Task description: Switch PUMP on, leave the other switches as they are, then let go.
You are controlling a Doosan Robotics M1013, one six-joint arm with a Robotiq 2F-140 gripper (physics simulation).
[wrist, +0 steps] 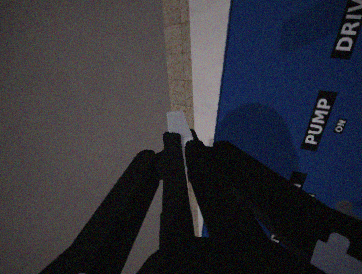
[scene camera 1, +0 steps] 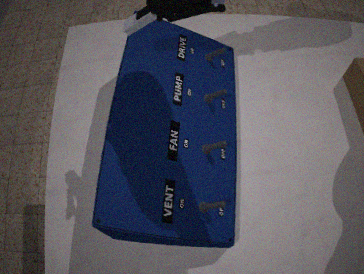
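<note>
Blue switch panel and my gripper, both seen.
</note>
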